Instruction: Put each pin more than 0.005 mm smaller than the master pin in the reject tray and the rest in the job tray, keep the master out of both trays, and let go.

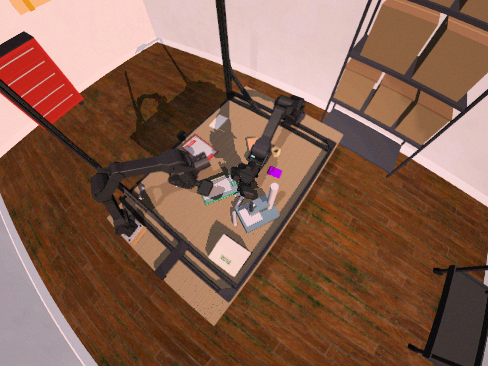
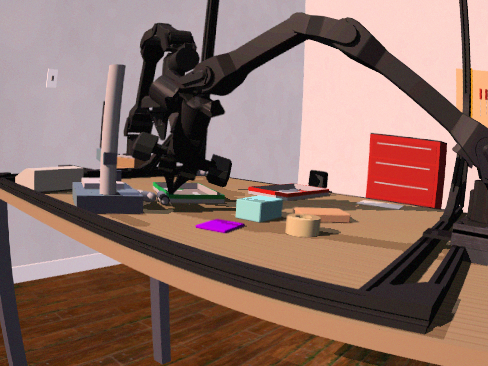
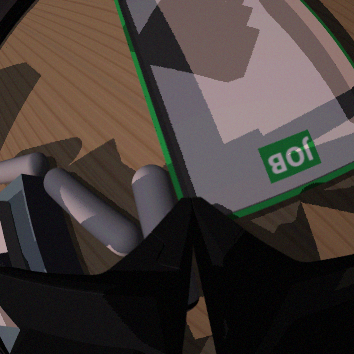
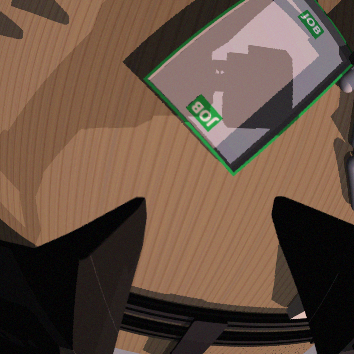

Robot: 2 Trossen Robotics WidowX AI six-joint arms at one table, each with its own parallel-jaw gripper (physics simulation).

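Where they show: left gripper, fingertip midpoint: point(image 1: 237, 190) point(image 2: 170, 192) point(image 3: 190, 206) point(image 4: 350, 60); right gripper, fingertip midpoint: point(image 1: 195, 190) point(image 2: 169, 140) point(image 4: 211, 206); left arm's base, origin of the base link: point(image 1: 294, 112); right arm's base, origin of the base link: point(image 1: 129, 228).
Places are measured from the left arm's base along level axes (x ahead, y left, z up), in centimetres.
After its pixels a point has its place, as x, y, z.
Observation:
My left gripper point(image 2: 171, 192) {59.3, 9.6, -3.2} point(image 3: 190, 206) {59.3, 9.6, -3.2} is shut with nothing between its fingertips, low beside the near corner of the green-rimmed job tray point(image 1: 220, 201) {68.5, 6.0, -4.4} point(image 2: 210, 198) {55.0, 2.9, -4.0} point(image 3: 150, 107) {64.1, 7.8, -3.3} point(image 4: 233, 172) {75.0, 2.8, -3.3}. A grey pin point(image 3: 151, 200) {60.6, 10.7, -3.0} lies against the tray corner, partly hidden behind the left fingers; no lettering shows on it. A second grey pin point(image 3: 92, 210) {62.5, 13.5, -3.1} lies at its left, and a third pin point(image 3: 20, 167) {68.8, 16.6, -3.0} point(image 1: 234, 217) {70.2, 18.0, -3.1} lies beside the blue-grey gauge base. My right gripper point(image 4: 211, 206) {74.8, -0.8, 6.5} is open and empty above the table. The red-rimmed reject tray point(image 1: 202, 149) {54.4, -23.3, -4.7} point(image 2: 260, 191) {57.5, -14.7, -3.9} lies farther back.
The gauge base point(image 1: 270, 216) {58.9, 30.0, -1.9} point(image 2: 110, 203) {53.3, 27.1, -3.2} bears a tall pale column point(image 1: 273, 195) {56.7, 27.4, 15.1} point(image 2: 112, 130) {54.2, 26.8, 8.8}. A cream block point(image 1: 230, 252) {82.8, 28.3, 0.1} point(image 2: 50, 179) {77.8, 30.1, -2.1}, purple pad point(image 1: 274, 172) {38.6, 15.9, -4.6} point(image 2: 220, 225) {37.7, 16.5, -4.5}, teal box point(image 2: 259, 209) {37.6, 8.2, -2.8}, tan ring point(image 2: 302, 227) {27.2, 10.5, -3.5} and orange block point(image 2: 322, 215) {31.3, -1.1, -3.7} also stand on the table.

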